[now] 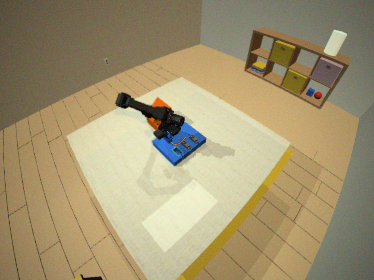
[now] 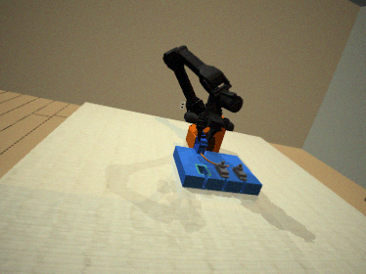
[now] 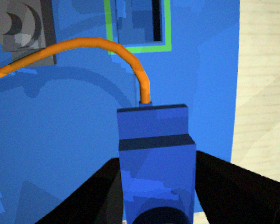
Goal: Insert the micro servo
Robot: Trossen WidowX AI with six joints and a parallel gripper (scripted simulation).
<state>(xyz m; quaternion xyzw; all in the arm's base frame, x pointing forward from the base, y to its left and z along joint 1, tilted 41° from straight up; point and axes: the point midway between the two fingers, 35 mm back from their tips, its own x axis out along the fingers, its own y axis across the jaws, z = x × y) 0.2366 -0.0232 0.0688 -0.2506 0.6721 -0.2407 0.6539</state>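
Now: gripper tip 100 mm above the blue deck, 70 mm to the right of it and 30 mm past it.
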